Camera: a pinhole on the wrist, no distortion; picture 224 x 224 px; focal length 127.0 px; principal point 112.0 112.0 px. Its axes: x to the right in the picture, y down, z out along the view. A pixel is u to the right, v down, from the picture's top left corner.
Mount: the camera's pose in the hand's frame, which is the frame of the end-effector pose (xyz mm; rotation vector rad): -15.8 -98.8 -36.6 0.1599 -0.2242 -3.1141
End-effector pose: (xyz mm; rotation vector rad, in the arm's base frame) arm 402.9 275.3 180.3 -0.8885 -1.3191 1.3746
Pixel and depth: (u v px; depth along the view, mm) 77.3 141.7 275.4
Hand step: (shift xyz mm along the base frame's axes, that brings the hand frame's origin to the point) -228.1 -44.3 158.1
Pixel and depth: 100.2 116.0 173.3
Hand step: -113.4 -58.4 94.4
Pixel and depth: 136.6 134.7 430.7
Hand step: -320.6 -246.3 149.6
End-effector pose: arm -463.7 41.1 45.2 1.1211 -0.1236 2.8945
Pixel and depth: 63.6 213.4 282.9
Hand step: 161.2 254.1 270.4
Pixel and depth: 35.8 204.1 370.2
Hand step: 154.7 272.6 419.1
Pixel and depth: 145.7 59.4 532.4
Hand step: 441.8 -230.3 170.0
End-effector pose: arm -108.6 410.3 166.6 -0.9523 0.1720 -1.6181
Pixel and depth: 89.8 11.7 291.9
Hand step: 275.8 30.2 47.2
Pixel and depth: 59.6 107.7 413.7
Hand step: 238.4 54.9 319.3
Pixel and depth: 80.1 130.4 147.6
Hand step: 1.6 67.6 135.8
